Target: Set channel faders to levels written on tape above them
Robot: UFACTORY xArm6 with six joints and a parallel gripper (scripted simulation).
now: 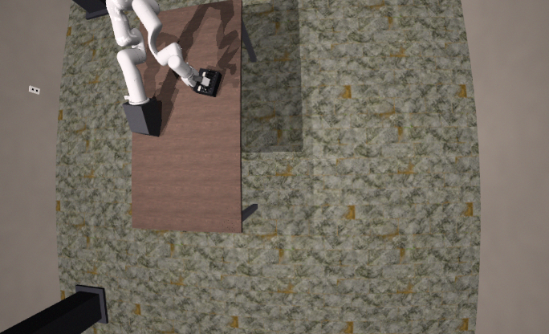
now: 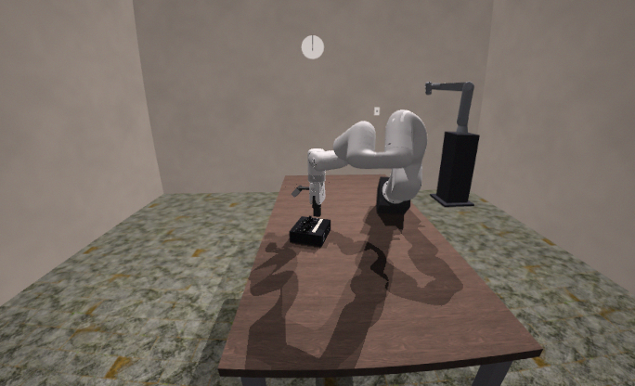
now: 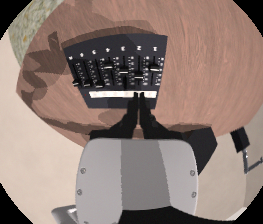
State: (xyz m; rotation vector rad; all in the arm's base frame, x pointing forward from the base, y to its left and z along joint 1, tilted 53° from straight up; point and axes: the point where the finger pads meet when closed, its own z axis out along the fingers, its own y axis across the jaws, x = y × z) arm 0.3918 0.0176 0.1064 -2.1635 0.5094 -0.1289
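Right now my hand is 40 mm short of the fader cap, 10 mm to the right of it and 40 mm above it.
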